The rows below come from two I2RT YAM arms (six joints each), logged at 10 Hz.
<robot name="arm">
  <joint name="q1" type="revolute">
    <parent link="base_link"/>
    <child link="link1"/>
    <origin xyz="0 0 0.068"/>
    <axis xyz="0 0 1"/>
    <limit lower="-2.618" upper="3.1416"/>
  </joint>
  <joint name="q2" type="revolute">
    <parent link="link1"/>
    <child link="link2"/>
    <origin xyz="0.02 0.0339 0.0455"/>
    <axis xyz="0 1 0"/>
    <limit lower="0" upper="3.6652"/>
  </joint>
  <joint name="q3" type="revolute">
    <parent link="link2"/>
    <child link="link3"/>
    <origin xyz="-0.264 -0.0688 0"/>
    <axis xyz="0 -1 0"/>
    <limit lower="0" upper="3.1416"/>
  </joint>
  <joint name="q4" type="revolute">
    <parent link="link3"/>
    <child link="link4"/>
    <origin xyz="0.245 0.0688 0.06"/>
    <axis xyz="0 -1 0"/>
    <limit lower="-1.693" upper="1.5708"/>
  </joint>
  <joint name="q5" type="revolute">
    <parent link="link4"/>
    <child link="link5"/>
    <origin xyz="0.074 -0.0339 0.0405"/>
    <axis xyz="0 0 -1"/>
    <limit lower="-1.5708" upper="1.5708"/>
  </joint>
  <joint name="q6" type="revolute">
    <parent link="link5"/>
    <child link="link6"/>
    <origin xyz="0.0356 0 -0.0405"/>
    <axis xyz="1 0 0"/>
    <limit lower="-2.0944" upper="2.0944"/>
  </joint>
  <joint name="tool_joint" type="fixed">
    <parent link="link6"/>
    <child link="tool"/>
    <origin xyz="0 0 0" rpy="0 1.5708 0"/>
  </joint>
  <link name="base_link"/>
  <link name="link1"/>
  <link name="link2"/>
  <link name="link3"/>
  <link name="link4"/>
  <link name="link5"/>
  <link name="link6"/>
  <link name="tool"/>
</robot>
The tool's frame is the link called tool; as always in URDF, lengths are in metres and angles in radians.
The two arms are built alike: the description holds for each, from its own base.
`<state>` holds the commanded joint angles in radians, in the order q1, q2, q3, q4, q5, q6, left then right.
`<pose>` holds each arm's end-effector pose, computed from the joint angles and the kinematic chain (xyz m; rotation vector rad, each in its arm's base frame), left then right.
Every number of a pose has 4 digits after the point. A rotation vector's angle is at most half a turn.
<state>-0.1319 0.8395 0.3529 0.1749 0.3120 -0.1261 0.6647 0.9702 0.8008 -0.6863 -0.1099 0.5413</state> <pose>0.1879 -0.0360 0.2154 0.2210 1.8809 -0.4698 0.1504 0.1228 0.2665 -0.2083 2.5273 0.6520</pose>
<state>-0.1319 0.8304 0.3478 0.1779 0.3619 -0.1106 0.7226 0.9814 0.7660 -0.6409 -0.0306 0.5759</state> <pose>0.1858 -0.0374 0.2156 0.2708 1.8664 -0.5054 0.1472 0.1312 0.2564 -0.1994 2.5168 0.6005</pose>
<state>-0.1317 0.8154 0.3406 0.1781 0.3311 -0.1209 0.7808 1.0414 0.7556 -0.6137 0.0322 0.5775</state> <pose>0.1842 -0.0361 0.2156 0.2406 1.8634 -0.4829 0.1477 0.1448 0.2441 -0.2445 2.5379 0.5267</pose>
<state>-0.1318 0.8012 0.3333 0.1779 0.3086 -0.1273 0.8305 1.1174 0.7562 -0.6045 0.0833 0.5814</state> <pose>0.1824 -0.0351 0.2153 0.2198 1.8596 -0.4660 0.1486 0.1582 0.2303 -0.2887 2.5778 0.4430</pose>
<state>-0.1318 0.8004 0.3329 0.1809 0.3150 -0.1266 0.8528 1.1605 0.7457 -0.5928 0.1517 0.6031</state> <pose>0.1823 -0.0353 0.2156 0.2253 1.8556 -0.4712 0.1497 0.1632 0.2194 -0.2671 2.5877 0.3530</pose>
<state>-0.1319 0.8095 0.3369 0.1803 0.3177 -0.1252 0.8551 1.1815 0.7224 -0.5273 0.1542 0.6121</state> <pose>0.1835 -0.0356 0.2155 0.2279 1.8609 -0.4732 0.1526 0.1672 0.2119 -0.2534 2.5708 0.3720</pose>
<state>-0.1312 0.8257 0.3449 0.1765 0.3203 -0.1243 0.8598 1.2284 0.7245 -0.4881 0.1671 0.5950</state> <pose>0.1857 -0.0358 0.2151 0.2286 1.8726 -0.4753 0.1576 0.1739 0.2051 -0.2768 2.5655 0.3494</pose>
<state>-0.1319 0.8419 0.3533 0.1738 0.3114 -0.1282 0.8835 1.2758 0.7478 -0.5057 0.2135 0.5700</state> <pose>0.1882 -0.0360 0.2150 0.2183 1.8845 -0.4708 0.1586 0.1813 0.2010 -0.3288 2.5697 0.2661</pose>
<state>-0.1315 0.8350 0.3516 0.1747 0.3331 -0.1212 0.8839 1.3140 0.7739 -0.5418 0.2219 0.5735</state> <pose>0.1870 -0.0365 0.2157 0.2402 1.8753 -0.4857 0.1614 0.1845 0.1983 -0.3336 2.6039 0.2178</pose>
